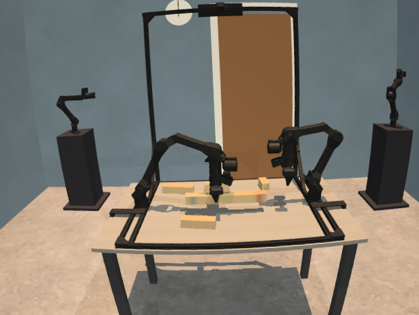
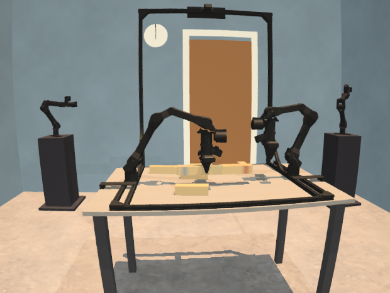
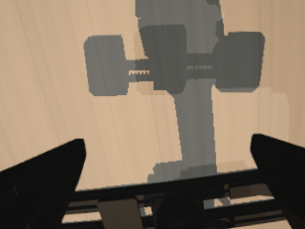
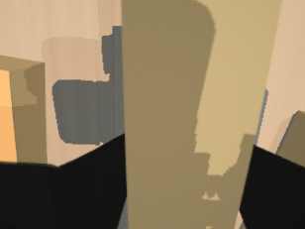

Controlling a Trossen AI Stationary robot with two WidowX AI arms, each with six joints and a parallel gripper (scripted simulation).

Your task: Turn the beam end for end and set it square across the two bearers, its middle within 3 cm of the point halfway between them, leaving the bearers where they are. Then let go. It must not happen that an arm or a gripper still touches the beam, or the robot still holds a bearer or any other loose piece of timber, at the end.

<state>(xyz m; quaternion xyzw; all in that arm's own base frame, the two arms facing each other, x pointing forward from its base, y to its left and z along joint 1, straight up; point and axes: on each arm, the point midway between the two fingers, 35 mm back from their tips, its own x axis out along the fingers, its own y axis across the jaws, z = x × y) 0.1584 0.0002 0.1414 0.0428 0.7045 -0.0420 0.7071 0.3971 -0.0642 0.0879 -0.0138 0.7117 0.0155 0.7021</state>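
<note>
The beam lies 50 mm to the left of my right hand and 20 mm below it.
</note>
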